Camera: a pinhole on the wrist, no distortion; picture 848 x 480 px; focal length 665.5 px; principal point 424.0 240.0 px. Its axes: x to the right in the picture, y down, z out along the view. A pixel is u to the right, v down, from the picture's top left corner.
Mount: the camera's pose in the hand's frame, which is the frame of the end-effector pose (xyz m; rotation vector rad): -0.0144 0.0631 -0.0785 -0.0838 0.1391 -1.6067
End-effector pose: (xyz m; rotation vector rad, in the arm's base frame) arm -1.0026 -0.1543 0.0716 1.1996 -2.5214 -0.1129
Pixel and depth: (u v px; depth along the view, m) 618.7 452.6 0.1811
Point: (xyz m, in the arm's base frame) -1.0729 -0.2108 0.0048
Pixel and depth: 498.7 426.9 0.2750
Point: -1.1364 -0.2317 -0.0674
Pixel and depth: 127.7 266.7 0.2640
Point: -1.2132 -0.0884 -0.0545
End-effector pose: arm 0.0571 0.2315 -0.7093 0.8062 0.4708 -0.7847
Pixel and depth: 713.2 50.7 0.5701
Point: -0.1217 -0.2031 -0.4251
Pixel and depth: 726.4 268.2 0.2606
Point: 0.0389 0.0540 -0.6501
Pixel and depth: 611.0 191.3 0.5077
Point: 0.0264 -0.1502 -0.5014
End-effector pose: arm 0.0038 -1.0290 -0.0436 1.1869 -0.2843 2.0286
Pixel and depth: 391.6 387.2 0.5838
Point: 0.2171 -1.2304 0.3909
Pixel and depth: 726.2 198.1 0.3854
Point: 0.2857 -1.0968 0.1050
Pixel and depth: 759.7 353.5 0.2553
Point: 0.1478 -1.0331 0.0807
